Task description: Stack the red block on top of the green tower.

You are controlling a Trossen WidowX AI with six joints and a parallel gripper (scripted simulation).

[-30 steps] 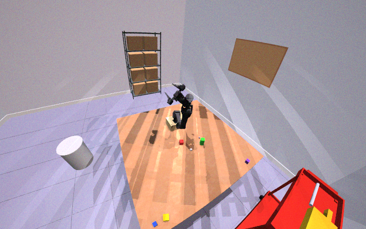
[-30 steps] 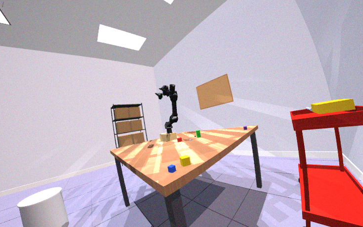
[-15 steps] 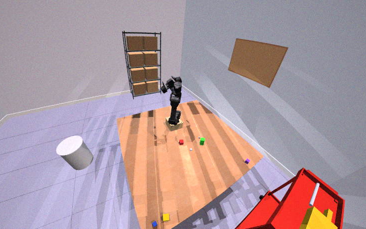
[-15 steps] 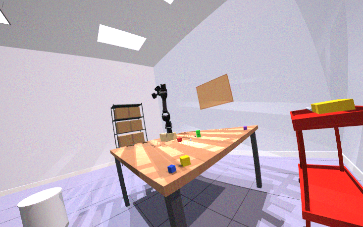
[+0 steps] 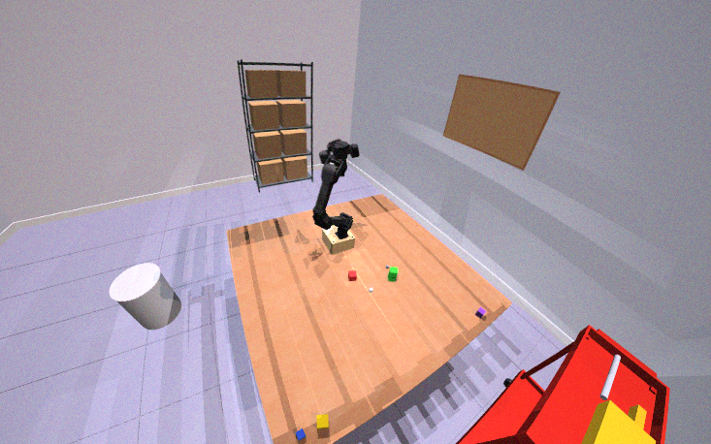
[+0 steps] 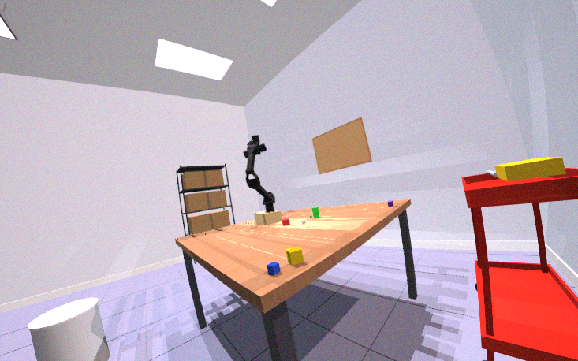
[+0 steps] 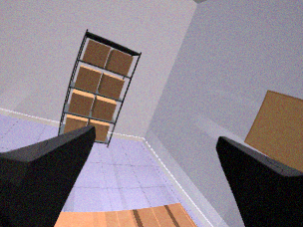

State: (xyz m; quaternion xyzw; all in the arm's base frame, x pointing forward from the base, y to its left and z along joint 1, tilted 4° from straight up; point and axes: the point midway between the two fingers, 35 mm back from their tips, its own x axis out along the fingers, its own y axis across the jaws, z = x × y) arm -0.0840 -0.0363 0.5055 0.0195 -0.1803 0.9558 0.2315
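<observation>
My gripper tip is 580 mm above the red block, 350 mm short of it and 80 mm to the left of it. Round my gripper tip: purple cube: 890 mm ahead, 590 mm below, 360 mm to the left; small white cube: 590 mm below, 470 mm ahead, 40 mm to the right; small grey ball: 600 mm below, 380 mm ahead, 140 mm to the left.
</observation>
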